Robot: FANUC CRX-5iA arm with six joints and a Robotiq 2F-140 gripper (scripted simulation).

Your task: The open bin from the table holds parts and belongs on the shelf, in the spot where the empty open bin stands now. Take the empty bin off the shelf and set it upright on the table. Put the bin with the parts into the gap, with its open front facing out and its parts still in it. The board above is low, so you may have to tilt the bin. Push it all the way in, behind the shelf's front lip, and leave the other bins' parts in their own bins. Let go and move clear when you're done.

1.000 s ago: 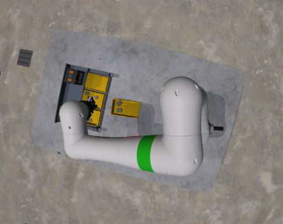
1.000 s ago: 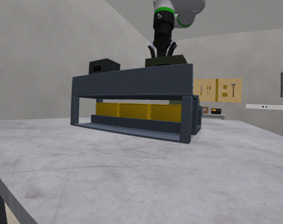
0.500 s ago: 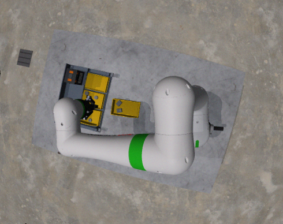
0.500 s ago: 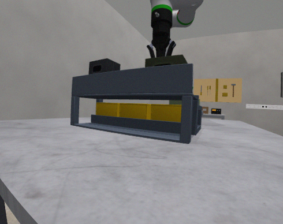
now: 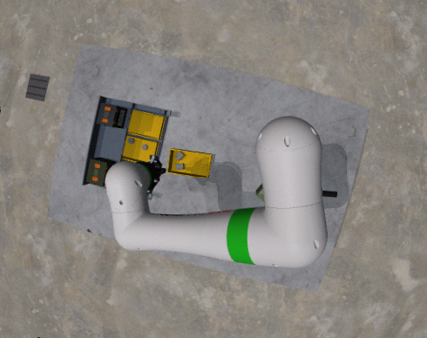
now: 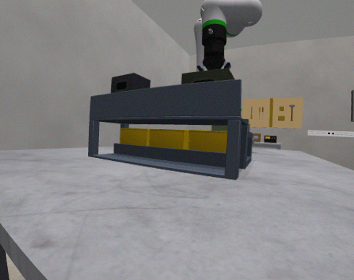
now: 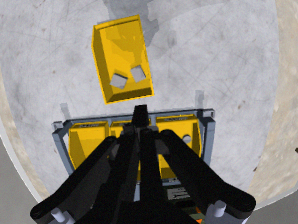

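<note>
Now: hand 3 cm past the grey part, 5 cm to the left of it and 19 cm above it. The rest, counted from my hand: dark shelf: 18 cm ahead, 7 cm to the right, 14 cm below; then black box: 23 cm ahead, 20 cm to the right, 4 cm below.
</note>
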